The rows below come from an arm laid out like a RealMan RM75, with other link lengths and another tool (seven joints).
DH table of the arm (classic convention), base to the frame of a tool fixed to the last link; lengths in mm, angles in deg. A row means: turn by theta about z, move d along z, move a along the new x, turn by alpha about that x. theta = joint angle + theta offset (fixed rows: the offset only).
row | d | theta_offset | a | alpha
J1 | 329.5 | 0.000 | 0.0 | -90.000
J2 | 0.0 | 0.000 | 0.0 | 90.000
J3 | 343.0 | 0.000 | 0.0 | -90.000
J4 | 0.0 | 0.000 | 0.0 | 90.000
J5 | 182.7 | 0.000 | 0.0 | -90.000
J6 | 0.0 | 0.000 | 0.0 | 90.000
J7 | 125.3 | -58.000 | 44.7 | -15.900
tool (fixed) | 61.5 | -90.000 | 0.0 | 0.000
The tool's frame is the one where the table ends.
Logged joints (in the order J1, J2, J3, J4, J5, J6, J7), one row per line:
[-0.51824 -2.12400 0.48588 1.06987 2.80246 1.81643 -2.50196]
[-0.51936 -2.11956 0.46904 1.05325 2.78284 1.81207 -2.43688]
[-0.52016 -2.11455 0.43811 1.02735 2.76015 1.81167 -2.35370]
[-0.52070 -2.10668 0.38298 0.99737 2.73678 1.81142 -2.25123]
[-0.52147 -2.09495 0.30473 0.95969 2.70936 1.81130 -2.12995]
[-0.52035 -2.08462 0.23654 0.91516 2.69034 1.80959 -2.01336]
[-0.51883 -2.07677 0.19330 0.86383 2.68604 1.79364 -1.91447]
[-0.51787 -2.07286 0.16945 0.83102 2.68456 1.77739 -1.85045]
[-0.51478 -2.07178 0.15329 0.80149 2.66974 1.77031 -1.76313]
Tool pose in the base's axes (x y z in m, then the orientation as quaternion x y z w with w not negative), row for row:
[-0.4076 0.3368 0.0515 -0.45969 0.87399 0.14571 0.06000]
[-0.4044 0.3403 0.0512 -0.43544 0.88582 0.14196 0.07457]
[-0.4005 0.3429 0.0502 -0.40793 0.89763 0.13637 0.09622]
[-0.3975 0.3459 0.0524 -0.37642 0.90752 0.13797 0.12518]
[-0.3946 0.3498 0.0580 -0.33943 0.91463 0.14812 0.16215]
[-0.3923 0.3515 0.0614 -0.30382 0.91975 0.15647 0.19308]
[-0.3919 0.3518 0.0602 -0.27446 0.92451 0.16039 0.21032]
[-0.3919 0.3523 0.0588 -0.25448 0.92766 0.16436 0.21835]
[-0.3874 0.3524 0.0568 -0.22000 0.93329 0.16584 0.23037]
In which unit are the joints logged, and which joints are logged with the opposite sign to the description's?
The joints are logged in radians. Opposite sign: none.
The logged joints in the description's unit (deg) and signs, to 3 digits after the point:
[-29.693 -121.696 27.839 61.299 160.569 104.074 -143.352]
[-29.757 -121.442 26.874 60.347 159.445 103.824 -139.623]
[-29.803 -121.155 25.102 58.863 158.145 103.801 -134.857]
[-29.834 -120.704 21.943 57.145 156.806 103.787 -128.986]
[-29.878 -120.032 17.460 54.986 155.235 103.780 -122.037]
[-29.814 -119.440 13.553 52.435 154.145 103.682 -115.357]
[-29.727 -118.990 11.075 49.494 153.899 102.768 -109.691]
[-29.672 -118.766 9.709 47.614 153.814 101.837 -106.023]
[-29.495 -118.704 8.783 45.922 152.965 101.431 -101.020]

